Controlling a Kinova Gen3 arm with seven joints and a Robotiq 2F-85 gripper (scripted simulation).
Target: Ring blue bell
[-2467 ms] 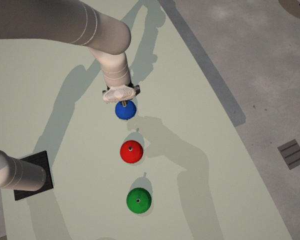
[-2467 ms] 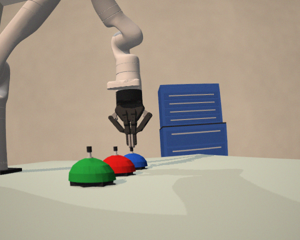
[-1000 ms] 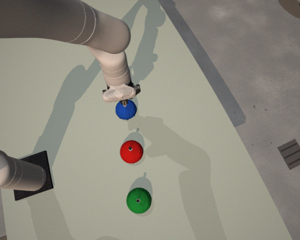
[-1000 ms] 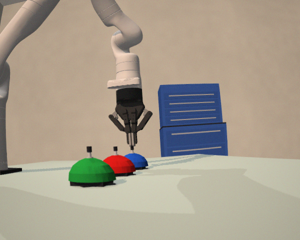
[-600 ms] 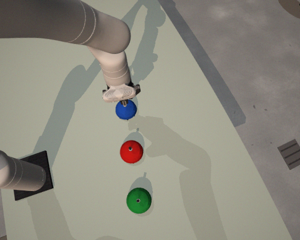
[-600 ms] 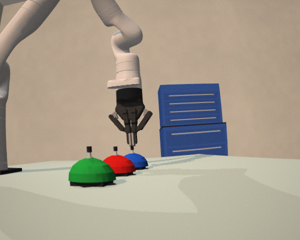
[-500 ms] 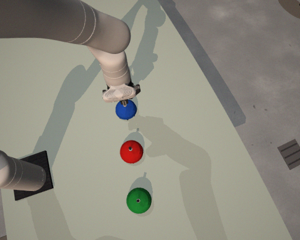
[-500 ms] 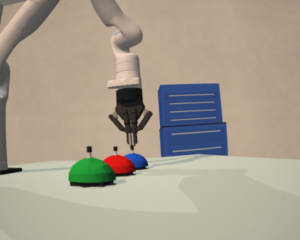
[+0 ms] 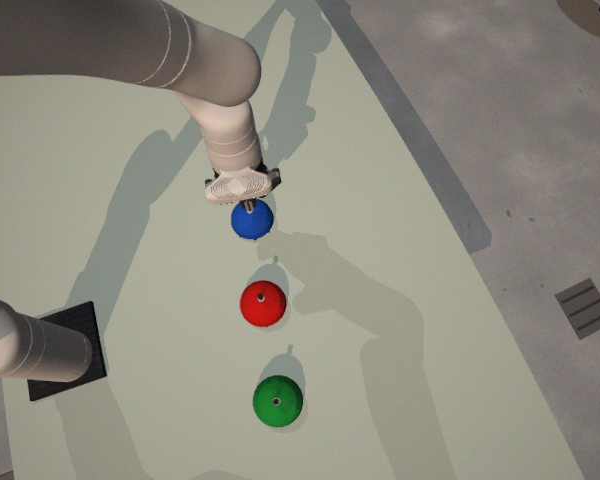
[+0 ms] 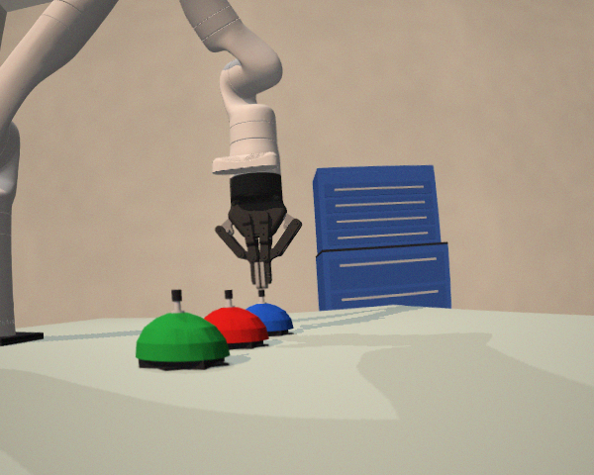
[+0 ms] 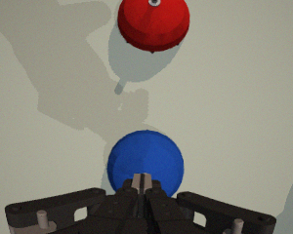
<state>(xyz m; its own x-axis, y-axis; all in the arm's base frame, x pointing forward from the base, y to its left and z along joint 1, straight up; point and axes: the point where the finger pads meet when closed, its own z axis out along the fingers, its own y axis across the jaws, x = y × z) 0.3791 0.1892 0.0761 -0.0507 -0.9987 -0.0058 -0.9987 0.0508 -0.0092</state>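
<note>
Now: the blue bell 5 cm below my hand. The rest, counted from my hand: red bell: 17 cm to the right, 5 cm below, 1 cm behind; then green bell: 34 cm to the right, 5 cm below, 2 cm behind.
</note>
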